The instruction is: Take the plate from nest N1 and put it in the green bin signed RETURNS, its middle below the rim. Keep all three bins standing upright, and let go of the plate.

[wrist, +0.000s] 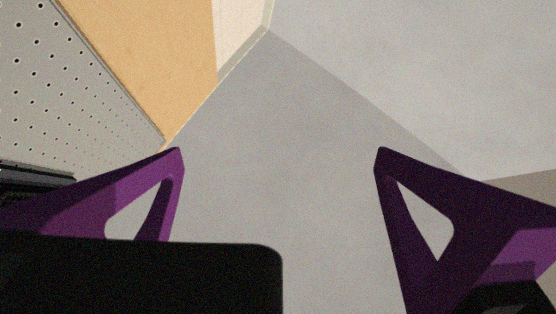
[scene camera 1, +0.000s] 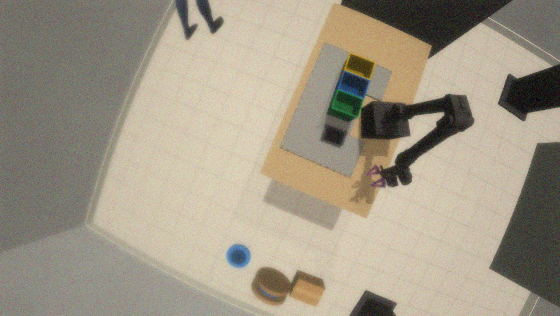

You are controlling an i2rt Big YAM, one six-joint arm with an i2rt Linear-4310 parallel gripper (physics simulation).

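Places are measured from the arm's base along level axes (x ahead, y left, z up), in millimetres.
Pixels of known places: gripper, fingertip midpoint: [wrist: 278,158] [scene camera 1: 368,179]; arm's base at its link origin: [scene camera 1: 390,118].
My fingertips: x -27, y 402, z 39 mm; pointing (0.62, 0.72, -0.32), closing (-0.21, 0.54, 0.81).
Ahead of a thing's pixels: the offset from my fingertips to its top centre. Level surfaces: height alone.
My gripper [scene camera 1: 370,180] [wrist: 278,158] has purple fingers spread wide, open and empty, above the table's lower right part in the scene view. The green bin {301 mm ahead, 370 mm right, 68 mm down} [scene camera 1: 346,104] stands upright on the grey board, up and left of the gripper. The blue bin {317 mm ahead, 501 mm right, 68 mm down} [scene camera 1: 355,84] and the yellow bin {332 mm ahead, 631 mm right, 68 mm down} [scene camera 1: 360,66] stand upright in line beyond it. A dark square holder {262 mm ahead, 182 mm right, 222 mm down} [scene camera 1: 334,135] sits below the green bin in the scene view. The plate, the nest labels and the RETURNS sign cannot be made out in these views.
The grey perforated board {248 mm down} [scene camera 1: 310,120] [wrist: 27,57] lies on the wooden table {261 mm down} [scene camera 1: 410,55] [wrist: 135,50]. The arm's black base [scene camera 1: 385,120] is right of the green bin. A dark ribbed object {262 mm ahead, 182 mm right, 233 mm down} [wrist: 35,175] shows at the wrist view's left. A person's legs [scene camera 1: 187,22] show at top left.
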